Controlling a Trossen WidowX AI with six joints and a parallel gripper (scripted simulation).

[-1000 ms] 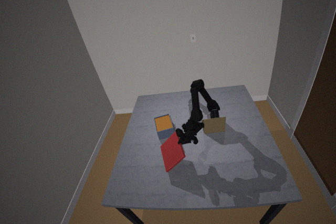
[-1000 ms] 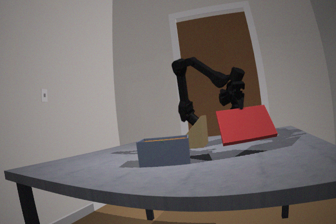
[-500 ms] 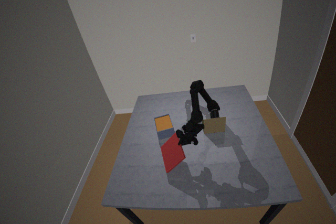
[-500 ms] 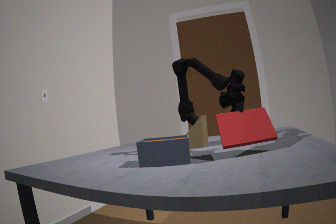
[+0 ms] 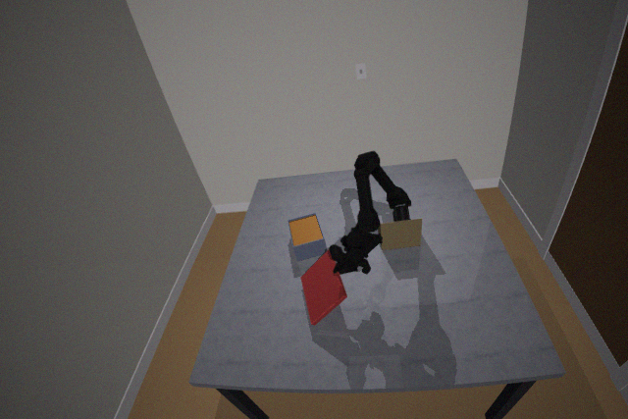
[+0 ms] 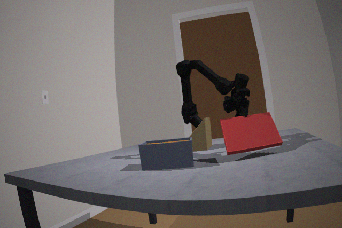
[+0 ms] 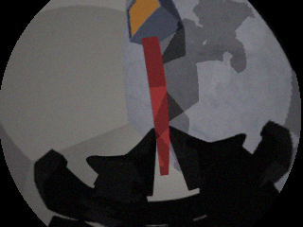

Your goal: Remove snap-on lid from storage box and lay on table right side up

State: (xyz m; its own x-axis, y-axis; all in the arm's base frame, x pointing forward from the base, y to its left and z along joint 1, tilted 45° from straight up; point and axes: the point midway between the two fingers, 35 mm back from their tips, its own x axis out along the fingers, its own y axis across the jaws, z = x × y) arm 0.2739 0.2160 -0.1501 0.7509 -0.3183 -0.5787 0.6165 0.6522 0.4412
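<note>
Right now my gripper tip is 6 cm short of the red lid, 5 cm above it and 2 cm to the right of it. Round my gripper tip: storage box 31 cm to the right, 15 cm ahead, 10 cm below.
</note>
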